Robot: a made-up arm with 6 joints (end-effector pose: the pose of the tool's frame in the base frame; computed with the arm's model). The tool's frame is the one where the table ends. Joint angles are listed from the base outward.
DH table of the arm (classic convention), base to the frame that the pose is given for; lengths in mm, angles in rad. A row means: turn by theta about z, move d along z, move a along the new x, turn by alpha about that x. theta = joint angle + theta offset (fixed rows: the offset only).
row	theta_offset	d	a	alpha
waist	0	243.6	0	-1.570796
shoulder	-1.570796	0	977.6	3.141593
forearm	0	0	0	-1.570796
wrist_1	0	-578.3	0	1.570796
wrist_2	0	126.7	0	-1.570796
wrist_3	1.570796	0	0	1.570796
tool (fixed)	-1.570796	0	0	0
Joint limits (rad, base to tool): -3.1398..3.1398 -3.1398..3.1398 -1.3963..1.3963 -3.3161..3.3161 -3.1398..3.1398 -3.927..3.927
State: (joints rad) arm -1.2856 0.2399 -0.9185 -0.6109 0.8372 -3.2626
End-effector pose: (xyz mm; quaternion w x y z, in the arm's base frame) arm 12.2 -410.6 634.3 0.2579 -0.5876 0.7667 -0.0221
Working (the frame after each row of the table, in the pose's form):
after waist: 0.0 0.0 243.6 0.5660 -0.5660 0.4239 -0.4239
after shoulder: 65.4 -222.9 1193.2 0.7069 0.1835 -0.6829 0.0160
after forearm: 65.4 -222.9 1193.2 0.7835 -0.1227 -0.1639 -0.5867
after wrist_1: 130.6 -445.3 663.4 0.4515 0.3557 -0.6989 -0.4257
after wrist_2: 12.2 -410.6 634.3 0.4429 -0.3851 -0.4085 -0.6990
after wrist_3: 12.2 -410.6 634.3 0.1980 0.1266 0.9576 0.1668

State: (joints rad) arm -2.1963 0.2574 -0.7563 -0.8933 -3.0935 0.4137
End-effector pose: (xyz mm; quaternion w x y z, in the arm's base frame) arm -340.1 -335.2 645.9 0.3045 0.7645 0.0539 0.5655
Working (the frame after each row of the table, in the pose's form):
after waist: 0.0 0.0 243.6 0.3219 -0.3219 0.6296 -0.6296
after shoulder: -145.7 -201.7 1189.0 0.6393 -0.1294 -0.6952 -0.3021
after forearm: -145.7 -201.7 1189.0 0.4377 -0.2448 -0.1252 -0.8560
after wrist_1: -324.7 -449.6 698.1 0.1356 -0.1002 -0.8342 -0.5250
after wrist_2: -340.1 -335.2 645.9 0.2192 0.9568 0.0197 -0.1898
after wrist_3: -340.1 -335.2 645.9 0.1845 -0.5788 0.5025 -0.6152

